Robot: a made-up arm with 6 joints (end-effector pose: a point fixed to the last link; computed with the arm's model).
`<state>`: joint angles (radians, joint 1 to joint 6).
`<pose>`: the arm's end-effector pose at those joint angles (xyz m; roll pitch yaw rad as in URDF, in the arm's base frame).
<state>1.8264 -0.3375 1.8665 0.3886 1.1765 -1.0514</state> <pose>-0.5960 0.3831 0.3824 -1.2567 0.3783 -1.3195</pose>
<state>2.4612 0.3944 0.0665 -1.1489 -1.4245 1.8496</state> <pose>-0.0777 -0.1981 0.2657 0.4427 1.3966 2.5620</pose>
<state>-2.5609 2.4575 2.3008 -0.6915 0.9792 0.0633</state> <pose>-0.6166 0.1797 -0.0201 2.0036 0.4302 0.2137</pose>
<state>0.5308 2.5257 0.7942 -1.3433 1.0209 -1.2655</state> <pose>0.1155 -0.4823 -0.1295 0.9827 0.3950 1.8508</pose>
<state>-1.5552 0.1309 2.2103 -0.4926 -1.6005 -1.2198</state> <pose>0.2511 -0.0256 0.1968 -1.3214 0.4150 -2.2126</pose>
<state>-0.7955 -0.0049 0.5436 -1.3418 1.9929 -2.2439</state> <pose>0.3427 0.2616 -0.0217 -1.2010 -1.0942 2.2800</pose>
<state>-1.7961 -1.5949 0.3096 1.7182 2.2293 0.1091</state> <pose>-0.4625 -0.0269 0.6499 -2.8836 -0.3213 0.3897</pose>
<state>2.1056 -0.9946 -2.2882 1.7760 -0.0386 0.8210</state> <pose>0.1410 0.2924 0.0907 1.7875 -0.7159 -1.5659</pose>
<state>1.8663 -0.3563 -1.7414 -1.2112 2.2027 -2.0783</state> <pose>-0.1082 -0.0029 0.0036 -0.8349 -0.5488 0.7573</pose>
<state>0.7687 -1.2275 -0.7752 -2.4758 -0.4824 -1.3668</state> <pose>0.0767 -0.2696 0.4543 -2.7816 -0.2444 1.1832</pose>
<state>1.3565 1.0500 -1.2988 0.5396 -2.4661 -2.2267</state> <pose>-0.2443 0.1374 -0.1064 -1.5072 -0.7572 -1.7525</pose>
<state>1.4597 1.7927 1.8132 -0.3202 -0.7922 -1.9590</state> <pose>-0.0182 0.0579 -0.3062 2.4730 -1.0604 1.3924</pose>
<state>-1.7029 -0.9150 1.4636 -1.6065 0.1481 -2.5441</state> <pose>0.2130 -0.2177 0.7172 2.2553 0.7601 -3.1199</pose>
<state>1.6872 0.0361 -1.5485 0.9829 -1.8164 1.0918</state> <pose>-0.1213 -0.0060 0.0329 0.7993 -0.9526 -1.0987</pose>
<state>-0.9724 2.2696 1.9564 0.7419 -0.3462 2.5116</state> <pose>-0.0386 -0.4673 -0.3001 -0.0378 -0.6333 0.7504</pose>
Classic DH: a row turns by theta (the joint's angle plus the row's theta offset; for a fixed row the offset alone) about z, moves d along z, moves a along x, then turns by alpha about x. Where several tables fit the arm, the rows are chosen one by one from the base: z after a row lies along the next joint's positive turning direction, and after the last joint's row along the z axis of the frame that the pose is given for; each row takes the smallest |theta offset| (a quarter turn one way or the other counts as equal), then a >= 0, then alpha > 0; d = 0 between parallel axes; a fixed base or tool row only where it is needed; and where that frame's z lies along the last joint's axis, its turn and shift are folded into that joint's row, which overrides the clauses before.
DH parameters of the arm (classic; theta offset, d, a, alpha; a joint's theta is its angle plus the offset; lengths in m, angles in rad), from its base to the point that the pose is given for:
joint 1: -1.5708 0.153 0.022 1.5708
joint 2: 0 -0.154 -0.244 1.5708
joint 3: 0 -0.109 -0.064 1.5708
joint 4: 0 -0.144 -0.052 -1.5708
joint 5: 0 0.106 0.078 1.5708
joint 6: 0 -0.199 0.037 1.5708
tool (fixed): 1.5708 -0.112 0 0

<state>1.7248 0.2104 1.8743 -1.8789 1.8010 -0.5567</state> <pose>-0.4978 -0.0305 -0.0669 1.5373 -1.0764 2.4662</pose>
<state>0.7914 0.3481 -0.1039 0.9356 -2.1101 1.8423</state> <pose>-0.1229 0.2213 -0.0168 1.5447 -0.5175 3.0678</pose>
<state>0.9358 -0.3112 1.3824 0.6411 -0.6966 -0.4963</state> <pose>-0.2768 0.3682 0.1327 0.2434 -0.1648 0.0827</pose>
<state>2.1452 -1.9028 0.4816 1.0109 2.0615 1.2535</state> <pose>0.1800 0.4446 0.6098 -1.4027 -0.0575 -1.8783</pose>
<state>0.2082 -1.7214 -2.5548 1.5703 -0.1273 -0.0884</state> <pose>0.2669 0.0476 -0.0148 -0.3481 -0.5514 -2.6868</pose>
